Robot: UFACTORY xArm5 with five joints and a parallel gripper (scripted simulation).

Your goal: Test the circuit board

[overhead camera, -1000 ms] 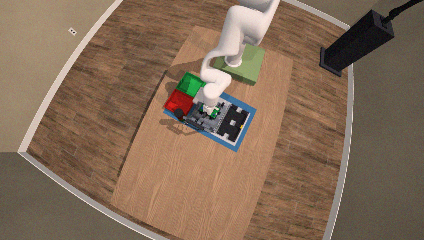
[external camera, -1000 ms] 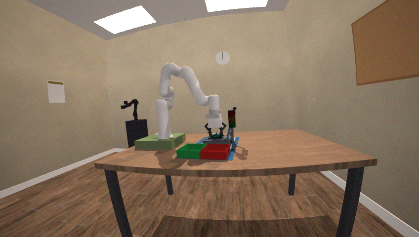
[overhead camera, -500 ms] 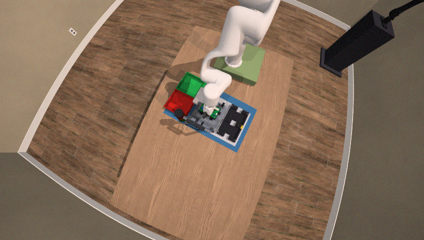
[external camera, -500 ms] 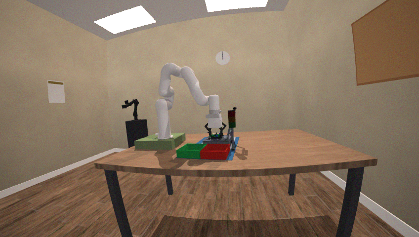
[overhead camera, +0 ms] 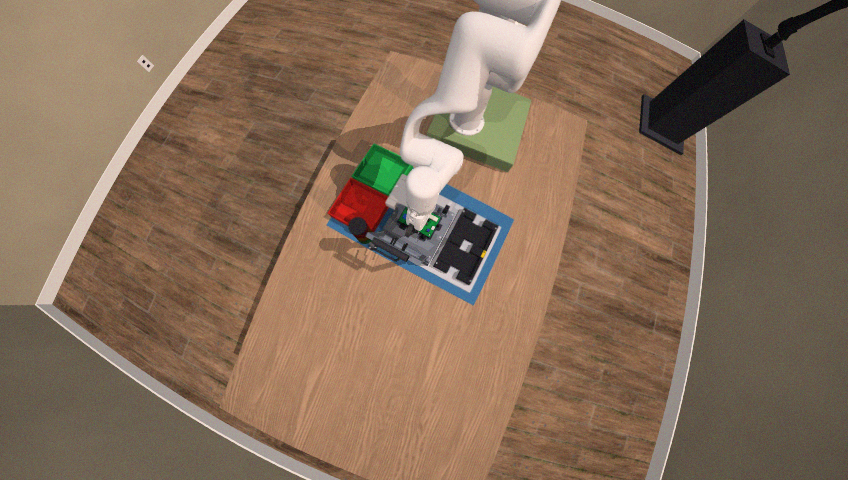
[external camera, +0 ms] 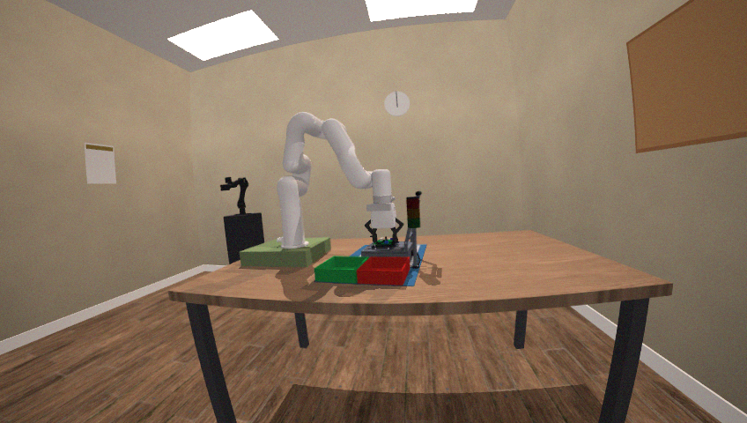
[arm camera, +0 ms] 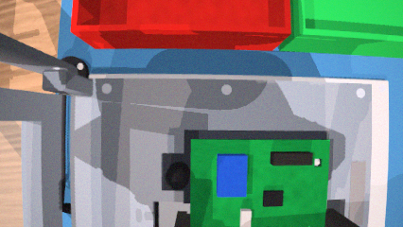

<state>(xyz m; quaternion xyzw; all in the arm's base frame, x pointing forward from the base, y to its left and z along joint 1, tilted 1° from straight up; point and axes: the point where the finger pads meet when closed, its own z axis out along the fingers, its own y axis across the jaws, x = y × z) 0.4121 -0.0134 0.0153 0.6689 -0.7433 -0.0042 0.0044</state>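
Right now the green circuit board is right at my hand. Round my hand: clear lid: 120 mm ahead, 100 mm above, 10 mm to the right; then red bin: 200 mm to the right, 70 mm below, 20 mm ahead; then green bin: 190 mm to the right, 130 mm behind, 70 mm below.
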